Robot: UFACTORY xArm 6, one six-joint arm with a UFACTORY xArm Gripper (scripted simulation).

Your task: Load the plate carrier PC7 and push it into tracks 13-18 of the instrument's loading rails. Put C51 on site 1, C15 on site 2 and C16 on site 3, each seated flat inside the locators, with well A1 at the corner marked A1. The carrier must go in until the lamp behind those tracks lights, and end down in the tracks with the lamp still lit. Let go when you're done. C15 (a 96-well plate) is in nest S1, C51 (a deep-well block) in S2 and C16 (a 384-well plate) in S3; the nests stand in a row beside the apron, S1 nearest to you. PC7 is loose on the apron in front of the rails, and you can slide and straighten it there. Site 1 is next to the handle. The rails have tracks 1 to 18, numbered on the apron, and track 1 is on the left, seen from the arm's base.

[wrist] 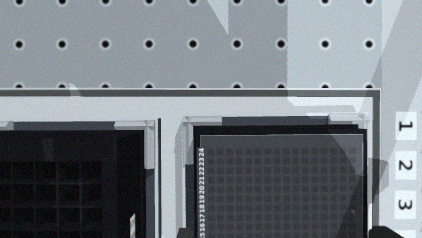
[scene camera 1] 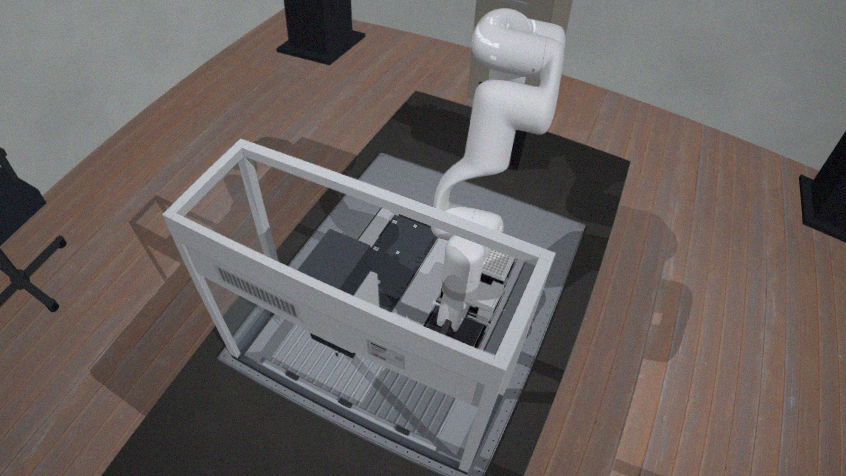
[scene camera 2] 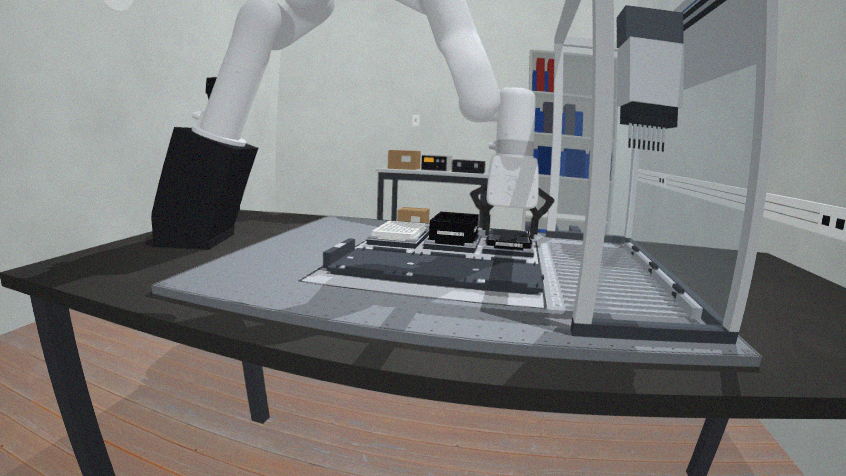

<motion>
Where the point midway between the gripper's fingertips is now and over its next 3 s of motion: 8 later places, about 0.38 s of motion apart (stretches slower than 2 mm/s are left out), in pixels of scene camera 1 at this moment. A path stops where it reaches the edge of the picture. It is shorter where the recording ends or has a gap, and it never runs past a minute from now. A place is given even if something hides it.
My gripper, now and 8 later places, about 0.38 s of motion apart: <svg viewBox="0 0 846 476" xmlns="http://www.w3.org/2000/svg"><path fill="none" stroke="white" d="M453 328L453 329L453 329L454 328L454 326L454 324L454 324L454 321L455 317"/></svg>
</motion>
